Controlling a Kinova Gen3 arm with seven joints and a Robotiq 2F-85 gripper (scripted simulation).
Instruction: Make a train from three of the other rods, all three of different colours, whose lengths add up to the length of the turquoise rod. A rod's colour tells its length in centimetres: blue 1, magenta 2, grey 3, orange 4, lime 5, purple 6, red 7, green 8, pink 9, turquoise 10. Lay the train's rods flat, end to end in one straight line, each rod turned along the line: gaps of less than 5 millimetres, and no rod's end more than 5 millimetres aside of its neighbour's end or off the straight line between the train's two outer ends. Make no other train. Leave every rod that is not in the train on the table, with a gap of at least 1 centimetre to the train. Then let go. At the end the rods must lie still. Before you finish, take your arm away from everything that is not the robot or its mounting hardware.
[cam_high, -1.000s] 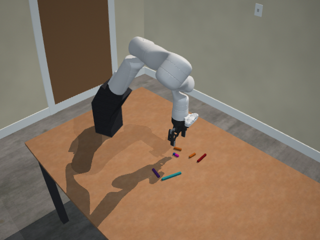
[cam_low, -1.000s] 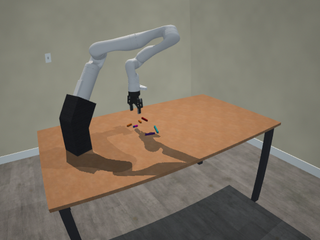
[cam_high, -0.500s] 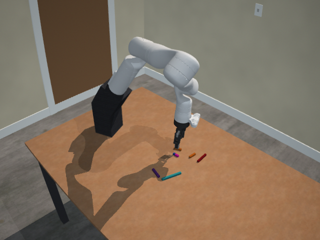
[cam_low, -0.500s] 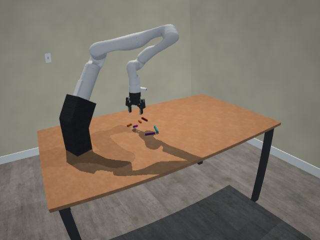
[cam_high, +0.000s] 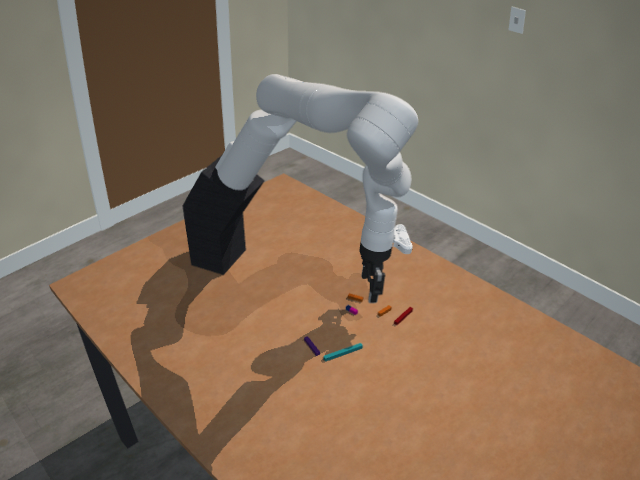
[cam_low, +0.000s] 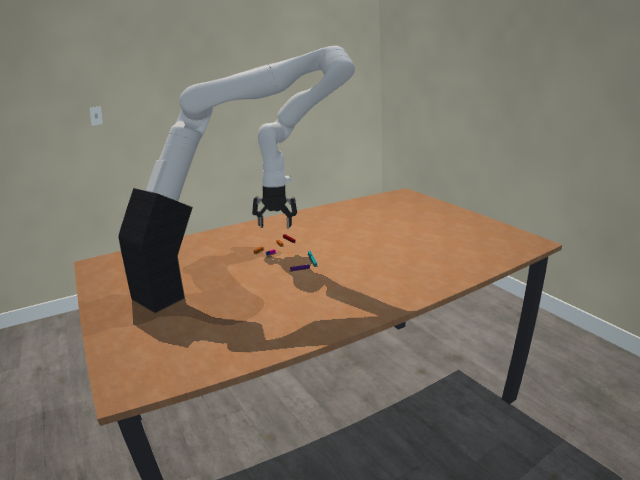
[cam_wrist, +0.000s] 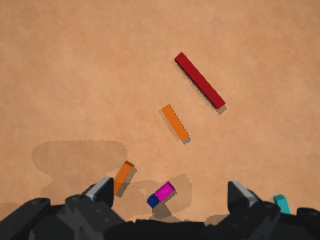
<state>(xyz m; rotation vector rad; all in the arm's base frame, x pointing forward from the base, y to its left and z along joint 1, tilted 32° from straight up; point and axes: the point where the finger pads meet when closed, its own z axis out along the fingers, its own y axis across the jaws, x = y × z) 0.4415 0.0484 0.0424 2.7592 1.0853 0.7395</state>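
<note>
Right now the red rod is 80 mm ahead of my hand, 40 mm to the left of it and 80 mm below it. Also, from my hand: turquoise rod: 40 mm ahead, 150 mm to the right, 80 mm below; magenta rod: 30 mm behind, 20 mm to the right, 80 mm below; blue rod: 50 mm behind, 20 mm to the right, 80 mm below.
</note>
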